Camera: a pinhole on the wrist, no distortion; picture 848 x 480 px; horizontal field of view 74.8 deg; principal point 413.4 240.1 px. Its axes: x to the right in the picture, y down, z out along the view. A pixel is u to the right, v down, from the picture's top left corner.
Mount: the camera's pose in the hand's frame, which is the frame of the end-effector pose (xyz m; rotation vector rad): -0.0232 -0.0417 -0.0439 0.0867 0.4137 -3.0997
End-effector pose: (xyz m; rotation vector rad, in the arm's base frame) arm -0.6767 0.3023 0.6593 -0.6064 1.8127 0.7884
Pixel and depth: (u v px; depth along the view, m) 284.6 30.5 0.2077
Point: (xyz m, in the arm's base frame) -0.5579 0.4233 0.5960
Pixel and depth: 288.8 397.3 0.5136
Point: -0.2203 0.4062 0.4115
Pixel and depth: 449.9 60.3 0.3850
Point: -0.4187 0.5599 0.6271
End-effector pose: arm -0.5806 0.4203 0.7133 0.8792 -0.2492 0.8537
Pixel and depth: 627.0 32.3 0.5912
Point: -0.6997 -0.1666 0.9358
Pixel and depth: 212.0 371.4 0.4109
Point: -0.2841 0.1410 0.8414
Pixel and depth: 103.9 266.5 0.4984
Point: -0.2248 0.1411 1.0031
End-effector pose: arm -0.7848 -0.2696 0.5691 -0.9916 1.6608 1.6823
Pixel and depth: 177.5 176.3 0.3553
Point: -0.8038 0.0410 0.4119
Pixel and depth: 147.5 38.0 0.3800
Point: -0.8971 0.0831 0.4369
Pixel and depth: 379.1 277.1 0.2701
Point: -0.6908 -0.0479 0.5021
